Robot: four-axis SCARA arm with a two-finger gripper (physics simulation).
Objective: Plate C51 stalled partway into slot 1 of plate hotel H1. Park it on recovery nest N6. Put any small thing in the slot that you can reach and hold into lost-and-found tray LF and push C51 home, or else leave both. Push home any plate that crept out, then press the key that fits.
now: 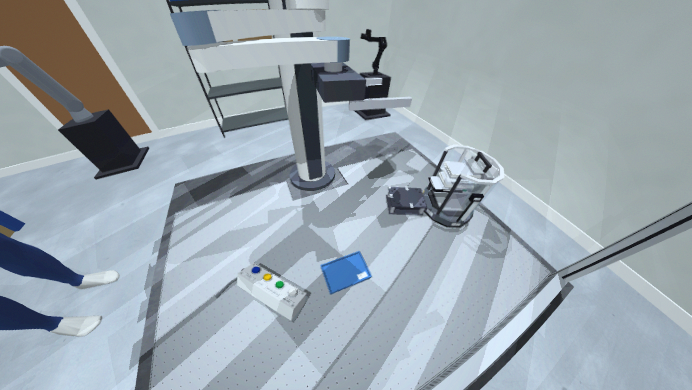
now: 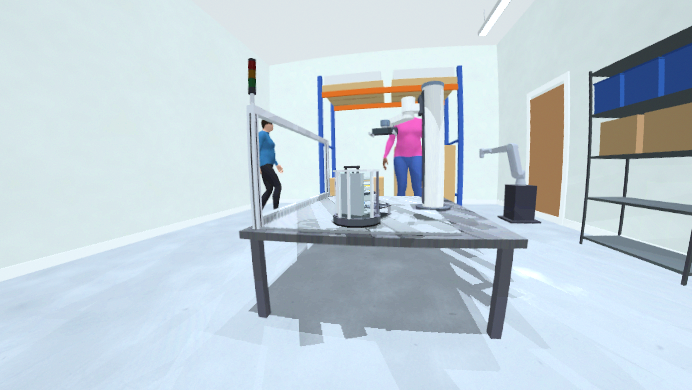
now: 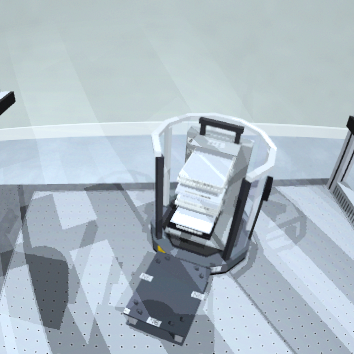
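Where they show: gripper, between the fingertips: [image 1: 394, 90] [image 2: 380, 132] [image 3: 179, 78]; arm's base, origin of its link: [image 1: 312, 175] [image 2: 432, 208].
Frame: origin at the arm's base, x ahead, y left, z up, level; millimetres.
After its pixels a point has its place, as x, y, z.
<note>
Plate hotel H1 [image 1: 448, 195] {526, 410, 176} [image 2: 357, 221] {471, 644, 43} [image 3: 159, 195] {384, 481, 187} stands upright, with several white plates stacked inside. The lowest visible plate [image 3: 192, 221] {444, 426, 168} shows at the hotel's open front above a black edge; its label is unreadable, and I cannot tell how far it sticks out or whether a small thing is in the slot. The dark recovery nest N6 [image 1: 407, 196] {396, 336, 73} [image 3: 170, 292] {398, 328, 73} sits bare against the hotel's front. The blue tray LF [image 1: 342, 272] {571, -72, 15} and the key box [image 1: 265, 291] {560, -322, 95}, with blue, yellow, green and white keys, lie apart. My gripper [image 1: 407, 102] [image 2: 371, 134] {373, 157, 538} [image 3: 179, 78] {373, 157, 538} is open and empty, high above the table.
The arm's column [image 1: 312, 130] {77, 5, 308} [image 2: 433, 150] {15, 74, 416} rises from the table. A framed clear fence [image 1: 620, 242] {964, 662, 292} [image 2: 254, 170] {970, 700, 297} runs along a table edge. A handle [image 1: 481, 161] {491, 593, 272} [image 2: 351, 167] {508, 568, 299} [image 3: 221, 125] {509, 554, 303} tops the hotel. People stand beyond the table.
</note>
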